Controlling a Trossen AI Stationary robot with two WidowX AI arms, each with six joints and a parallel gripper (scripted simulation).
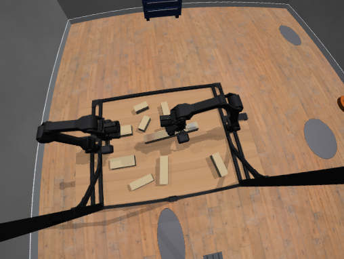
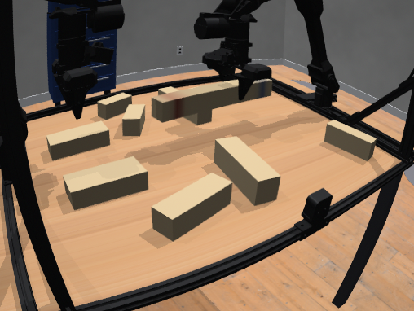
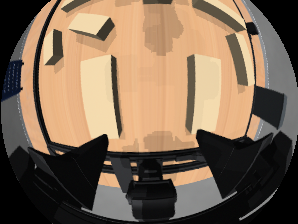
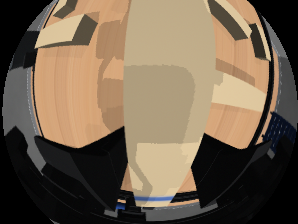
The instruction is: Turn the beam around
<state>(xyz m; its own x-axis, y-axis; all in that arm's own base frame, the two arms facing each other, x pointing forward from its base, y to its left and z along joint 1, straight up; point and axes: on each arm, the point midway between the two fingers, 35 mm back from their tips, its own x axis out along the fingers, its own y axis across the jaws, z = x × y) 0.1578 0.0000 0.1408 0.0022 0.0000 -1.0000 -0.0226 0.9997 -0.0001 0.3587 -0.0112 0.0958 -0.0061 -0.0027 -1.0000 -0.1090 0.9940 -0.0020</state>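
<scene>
The beam lies 50 mm to the left of my right hand, 20 mm below it and 10 mm behind it.
</scene>
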